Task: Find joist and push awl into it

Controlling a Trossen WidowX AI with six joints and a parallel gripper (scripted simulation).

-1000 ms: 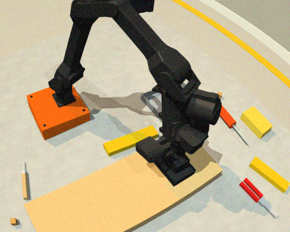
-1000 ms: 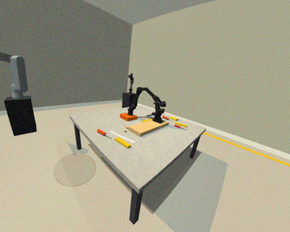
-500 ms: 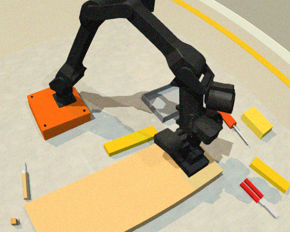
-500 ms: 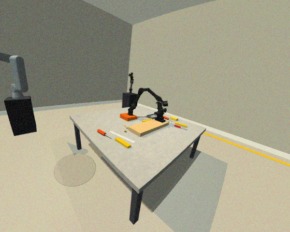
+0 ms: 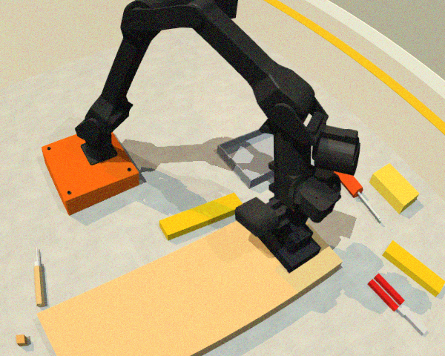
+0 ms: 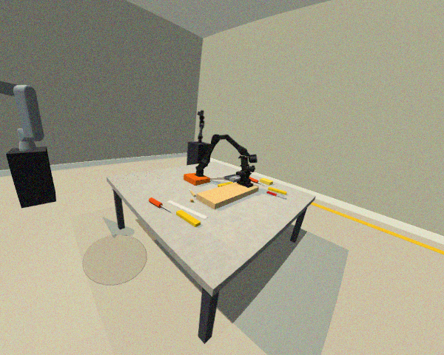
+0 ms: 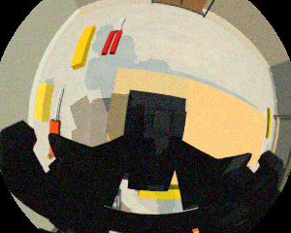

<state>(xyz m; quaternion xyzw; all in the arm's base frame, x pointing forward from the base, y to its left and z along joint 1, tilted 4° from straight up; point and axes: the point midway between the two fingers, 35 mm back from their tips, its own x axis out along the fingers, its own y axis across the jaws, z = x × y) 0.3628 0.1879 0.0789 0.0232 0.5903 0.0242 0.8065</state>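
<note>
Now: the grey tray 220 mm behind my gripper tip, 130 mm to the left of it and 50 mm below it. From my gripper tip the other things lie so: stud finder 20 mm above, 10 mm ahead; awl 420 mm to the right, 190 mm behind, 60 mm below.
</note>
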